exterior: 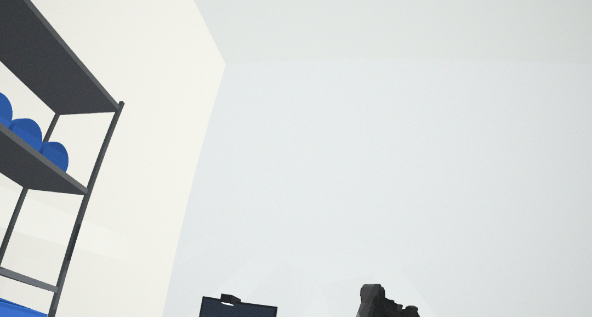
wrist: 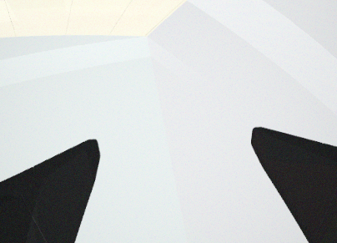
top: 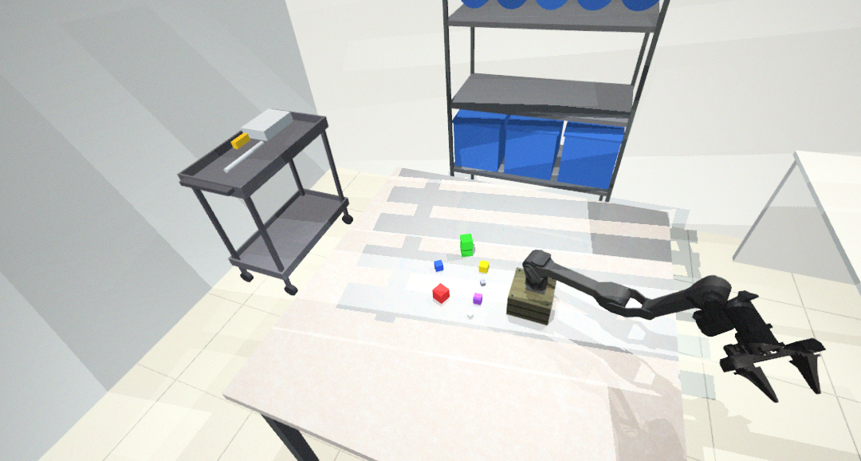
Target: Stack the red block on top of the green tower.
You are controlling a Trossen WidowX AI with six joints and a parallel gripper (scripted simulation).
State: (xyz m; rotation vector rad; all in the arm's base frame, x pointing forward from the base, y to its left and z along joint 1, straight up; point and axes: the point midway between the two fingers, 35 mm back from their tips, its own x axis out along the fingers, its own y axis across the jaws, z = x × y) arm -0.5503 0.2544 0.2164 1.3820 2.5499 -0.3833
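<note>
Right now the red block is 89 cm ahead of my gripper tip, 28 cm below it and 19 cm to the right of it. Also, from my gripper tip: blue cube (95 cm ahead, 31 cm to the right, 28 cm below); yellow cube (78 cm ahead, 37 cm to the right, 28 cm below); purple cube (76 cm ahead, 28 cm below, 21 cm to the right).
</note>
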